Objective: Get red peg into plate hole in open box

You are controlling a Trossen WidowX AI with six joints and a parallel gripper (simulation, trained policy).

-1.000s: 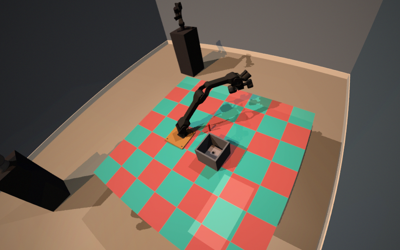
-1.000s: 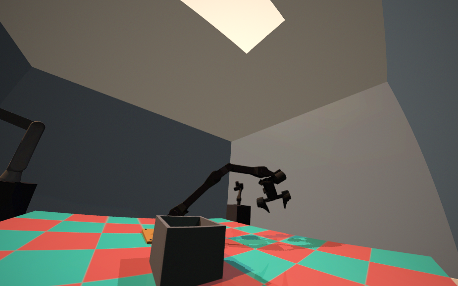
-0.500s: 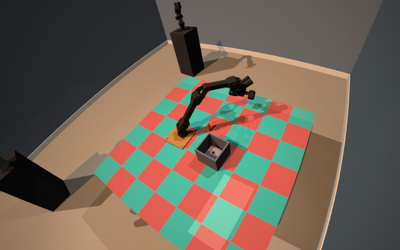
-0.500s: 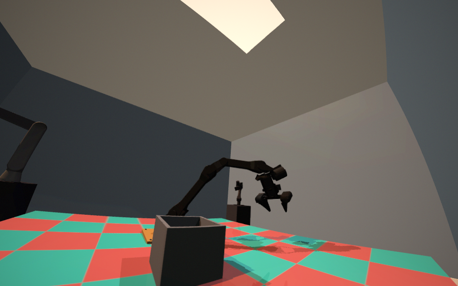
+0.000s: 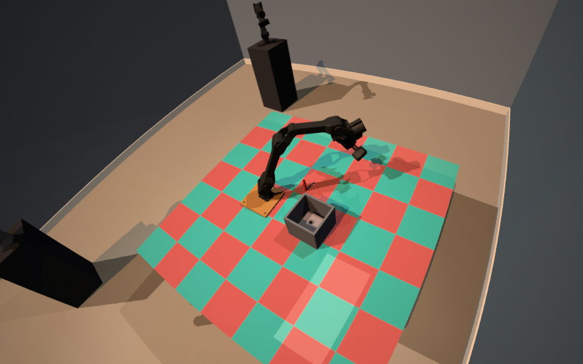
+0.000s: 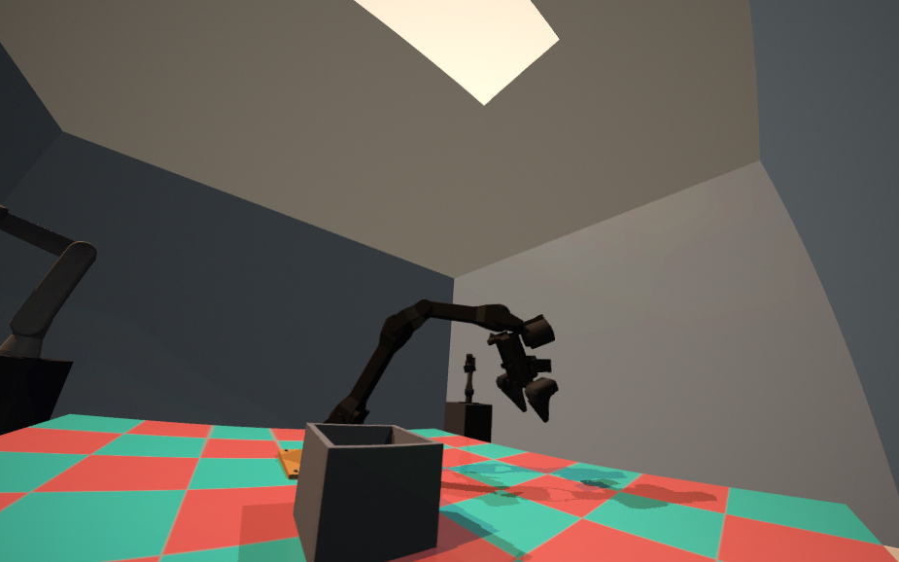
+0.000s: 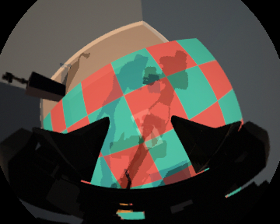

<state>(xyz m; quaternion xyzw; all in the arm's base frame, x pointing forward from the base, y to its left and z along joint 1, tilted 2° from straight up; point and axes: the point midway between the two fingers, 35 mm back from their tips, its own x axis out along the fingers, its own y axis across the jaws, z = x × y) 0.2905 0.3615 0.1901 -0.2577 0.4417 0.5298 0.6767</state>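
My gripper tip is now 14 cm past the red peg, 24 cm to the left of it and 12 cm above it. The rest, counted from my gripper tip: light grey plate: 2 cm ahead, 41 cm to the right, 11 cm below.
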